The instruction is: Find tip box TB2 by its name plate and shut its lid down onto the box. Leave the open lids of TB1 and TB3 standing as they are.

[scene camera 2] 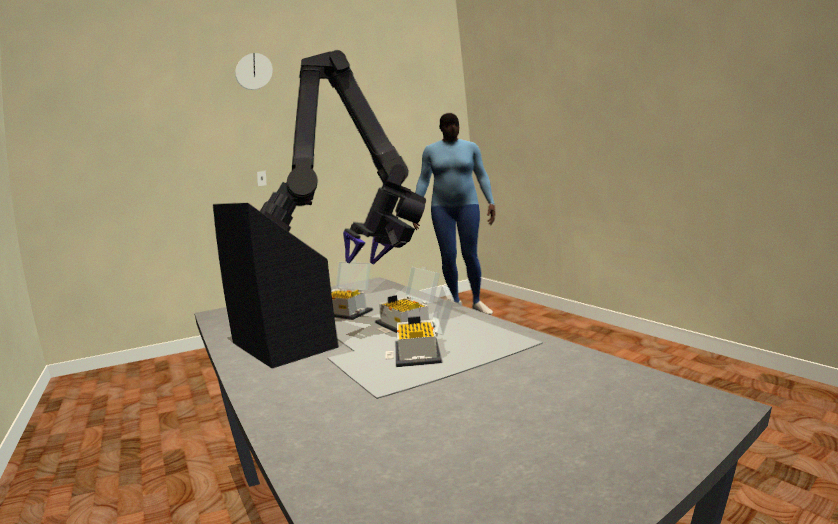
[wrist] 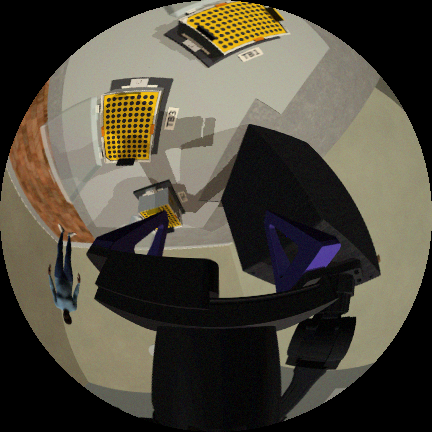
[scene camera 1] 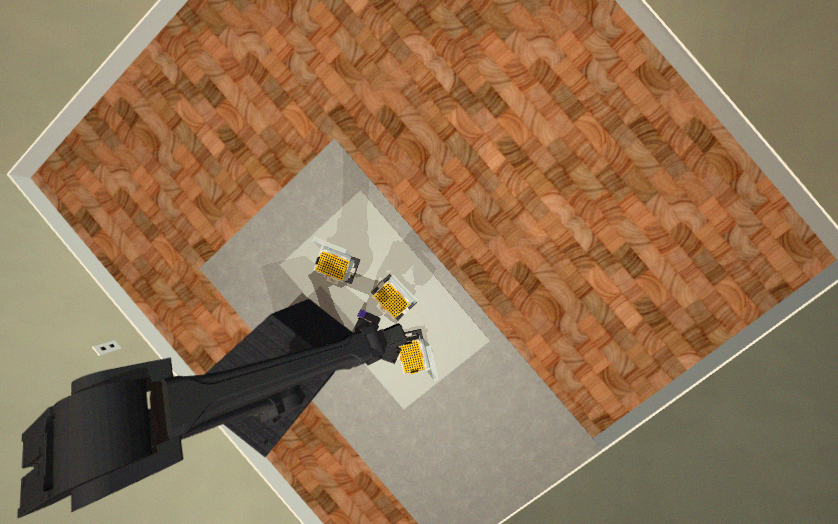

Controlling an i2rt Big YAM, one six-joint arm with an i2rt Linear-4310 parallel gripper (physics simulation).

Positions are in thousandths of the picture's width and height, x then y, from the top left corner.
Labels:
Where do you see a pale mat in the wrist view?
492,235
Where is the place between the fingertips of the gripper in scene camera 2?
At 429,503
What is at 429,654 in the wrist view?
The gripper.

